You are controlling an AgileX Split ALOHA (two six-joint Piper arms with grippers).
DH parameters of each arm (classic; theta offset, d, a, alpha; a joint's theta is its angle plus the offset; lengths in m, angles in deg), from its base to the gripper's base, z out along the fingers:
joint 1: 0 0.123 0 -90
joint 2: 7.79 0 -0.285 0
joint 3: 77.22 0 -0.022 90
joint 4: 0 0.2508 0 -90
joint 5: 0 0 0.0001 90
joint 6: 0 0.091 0 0
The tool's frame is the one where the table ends.
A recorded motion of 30 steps. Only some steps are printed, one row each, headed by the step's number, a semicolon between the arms.
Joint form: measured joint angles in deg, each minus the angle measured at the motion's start. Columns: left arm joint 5, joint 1, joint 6, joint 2, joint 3, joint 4; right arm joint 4, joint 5, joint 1, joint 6, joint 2, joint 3.
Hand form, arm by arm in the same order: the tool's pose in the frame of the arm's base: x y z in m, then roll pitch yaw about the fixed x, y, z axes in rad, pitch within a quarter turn. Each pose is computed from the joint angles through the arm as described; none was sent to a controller.
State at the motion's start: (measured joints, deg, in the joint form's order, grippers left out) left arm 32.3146 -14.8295 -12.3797 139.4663 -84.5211 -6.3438; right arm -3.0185 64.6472 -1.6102 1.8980 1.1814 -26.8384
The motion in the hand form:
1: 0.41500 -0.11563 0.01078 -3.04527 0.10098 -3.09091; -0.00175 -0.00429 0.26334 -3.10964 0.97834 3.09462
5: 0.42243 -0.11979 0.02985 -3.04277 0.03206 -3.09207; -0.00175 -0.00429 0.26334 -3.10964 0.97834 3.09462
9: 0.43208 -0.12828 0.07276 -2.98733 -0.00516 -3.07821; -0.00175 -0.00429 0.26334 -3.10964 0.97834 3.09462
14: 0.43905 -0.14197 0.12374 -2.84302 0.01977 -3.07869; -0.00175 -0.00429 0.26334 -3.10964 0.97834 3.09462
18: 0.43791 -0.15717 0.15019 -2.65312 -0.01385 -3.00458; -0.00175 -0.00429 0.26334 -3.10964 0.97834 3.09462
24: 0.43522 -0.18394 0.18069 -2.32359 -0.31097 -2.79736; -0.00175 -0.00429 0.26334 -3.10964 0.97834 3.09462
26: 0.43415 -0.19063 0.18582 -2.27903 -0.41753 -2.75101; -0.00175 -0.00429 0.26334 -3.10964 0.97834 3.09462
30: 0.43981 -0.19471 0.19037 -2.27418 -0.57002 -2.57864; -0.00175 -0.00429 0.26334 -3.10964 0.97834 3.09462
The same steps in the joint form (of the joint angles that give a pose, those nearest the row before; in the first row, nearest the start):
1: 1.22 0.00 0.00 0.00 -0.52 0.00; 0.00 0.00 0.00 0.00 0.00 0.00
5: 10.29 0.00 -0.06 -0.51 -5.30 -0.81; 0.00 0.00 0.00 0.00 0.00 0.00
9: 19.94 0.00 0.33 -3.41 -10.85 -4.40; 0.00 0.00 0.00 0.00 0.00 0.00
14: 25.12 0.00 3.64 -7.36 -15.19 -12.56; 0.00 0.00 0.00 0.00 0.00 0.00
18: 26.29 0.00 4.27 -9.52 -15.90 -24.51; 0.00 0.00 0.00 0.00 0.00 0.00
24: 28.94 -0.11 -4.23 -10.71 -15.92 -48.77; 0.00 0.00 0.00 0.00 0.00 0.00
26: 29.66 -0.46 -8.46 -10.71 -15.92 -53.39; 0.00 0.00 0.00 0.00 0.00 0.00
30: 26.46 -0.65 -18.55 -10.71 -15.92 -58.06; 0.00 0.00 0.00 0.00 0.00 0.00

